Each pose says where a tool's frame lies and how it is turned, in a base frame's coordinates. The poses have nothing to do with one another.
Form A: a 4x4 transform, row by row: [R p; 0 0 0 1], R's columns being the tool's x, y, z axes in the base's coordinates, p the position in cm. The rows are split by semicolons.
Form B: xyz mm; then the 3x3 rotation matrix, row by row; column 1 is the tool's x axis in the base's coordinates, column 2 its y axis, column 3 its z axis. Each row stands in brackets. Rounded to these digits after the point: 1 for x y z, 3 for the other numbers.
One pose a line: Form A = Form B
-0.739, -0.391, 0.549, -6.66; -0.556, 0.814, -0.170, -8.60; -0.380, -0.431, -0.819, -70.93; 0, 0, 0, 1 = [-66.6, -86.0, -709.3], [[-0.739, -0.391, 0.549], [-0.556, 0.814, -0.170], [-0.380, -0.431, -0.819]]
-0.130, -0.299, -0.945, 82.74; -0.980, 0.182, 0.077, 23.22; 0.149, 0.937, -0.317, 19.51; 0, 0, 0, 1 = [827.4, 232.2, 195.1], [[-0.130, -0.299, -0.945], [-0.980, 0.182, 0.077], [0.149, 0.937, -0.317]]
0.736, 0.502, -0.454, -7.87; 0.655, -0.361, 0.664, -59.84; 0.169, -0.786, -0.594, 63.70; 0, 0, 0, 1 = [-78.7, -598.4, 637.0], [[0.736, 0.502, -0.454], [0.655, -0.361, 0.664], [0.169, -0.786, -0.594]]
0.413, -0.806, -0.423, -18.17; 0.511, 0.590, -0.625, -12.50; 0.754, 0.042, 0.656, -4.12; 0, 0, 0, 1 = [-181.7, -125.0, -41.2], [[0.413, -0.806, -0.423], [0.511, 0.590, -0.625], [0.754, 0.042, 0.656]]
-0.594, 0.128, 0.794, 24.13; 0.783, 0.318, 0.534, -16.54; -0.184, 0.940, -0.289, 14.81; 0, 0, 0, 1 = [241.3, -165.4, 148.1], [[-0.594, 0.128, 0.794], [0.783, 0.318, 0.534], [-0.184, 0.940, -0.289]]
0.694, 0.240, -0.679, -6.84; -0.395, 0.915, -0.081, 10.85; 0.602, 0.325, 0.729, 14.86; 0, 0, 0, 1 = [-68.4, 108.5, 148.6], [[0.694, 0.240, -0.679], [-0.395, 0.915, -0.081], [0.602, 0.325, 0.729]]
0.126, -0.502, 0.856, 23.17; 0.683, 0.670, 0.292, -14.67; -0.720, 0.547, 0.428, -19.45; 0, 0, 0, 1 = [231.7, -146.7, -194.5], [[0.126, -0.502, 0.856], [0.683, 0.670, 0.292], [-0.720, 0.547, 0.428]]
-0.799, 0.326, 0.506, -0.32; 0.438, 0.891, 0.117, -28.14; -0.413, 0.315, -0.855, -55.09; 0, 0, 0, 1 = [-3.2, -281.4, -550.9], [[-0.799, 0.326, 0.506], [0.438, 0.891, 0.117], [-0.413, 0.315, -0.855]]
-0.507, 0.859, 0.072, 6.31; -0.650, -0.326, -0.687, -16.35; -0.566, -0.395, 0.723, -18.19; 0, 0, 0, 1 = [63.1, -163.5, -181.9], [[-0.507, 0.859, 0.072], [-0.650, -0.326, -0.687], [-0.566, -0.395, 0.723]]
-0.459, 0.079, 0.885, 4.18; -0.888, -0.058, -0.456, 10.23; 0.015, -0.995, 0.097, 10.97; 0, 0, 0, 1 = [41.8, 102.3, 109.7], [[-0.459, 0.079, 0.885], [-0.888, -0.058, -0.456], [0.015, -0.995, 0.097]]
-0.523, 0.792, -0.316, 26.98; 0.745, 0.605, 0.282, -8.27; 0.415, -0.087, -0.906, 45.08; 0, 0, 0, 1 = [269.8, -82.7, 450.8], [[-0.523, 0.792, -0.316], [0.745, 0.605, 0.282], [0.415, -0.087, -0.906]]
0.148, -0.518, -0.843, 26.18; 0.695, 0.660, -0.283, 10.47; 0.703, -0.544, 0.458, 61.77; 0, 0, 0, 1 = [261.8, 104.7, 617.7], [[0.148, -0.518, -0.843], [0.695, 0.660, -0.283], [0.703, -0.544, 0.458]]
